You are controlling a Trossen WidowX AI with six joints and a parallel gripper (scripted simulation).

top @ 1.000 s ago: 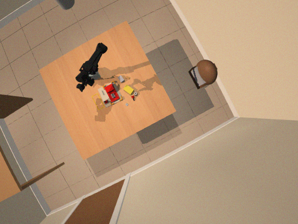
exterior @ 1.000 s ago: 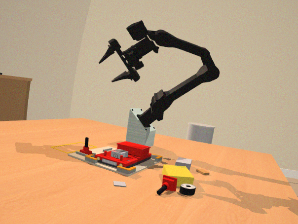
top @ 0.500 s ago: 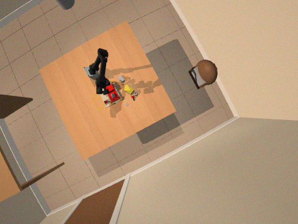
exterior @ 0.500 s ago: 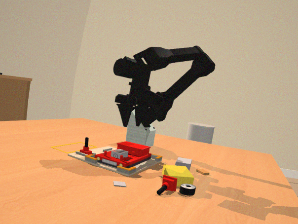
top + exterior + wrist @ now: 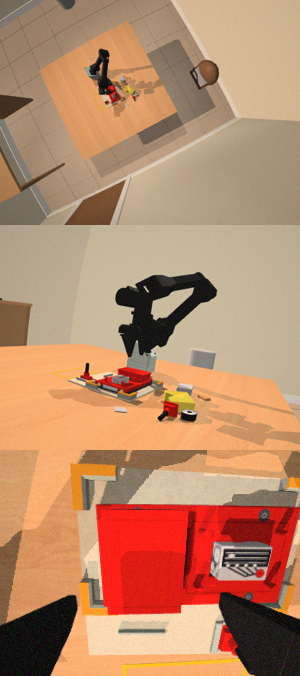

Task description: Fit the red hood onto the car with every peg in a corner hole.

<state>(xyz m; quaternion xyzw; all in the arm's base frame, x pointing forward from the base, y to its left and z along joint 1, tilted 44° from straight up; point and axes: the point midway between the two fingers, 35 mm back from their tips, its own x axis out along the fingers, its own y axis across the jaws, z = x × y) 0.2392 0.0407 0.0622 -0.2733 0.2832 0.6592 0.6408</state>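
Now: the hood 60 mm below my gripper tip. The rest, counted from my gripper tip: pale jig (90 mm below, 60 mm ahead, 10 mm to the right); grey engine block (90 mm ahead, 80 mm below, 10 mm to the left); yellow block (200 mm to the left, 110 mm ahead, 90 mm below).
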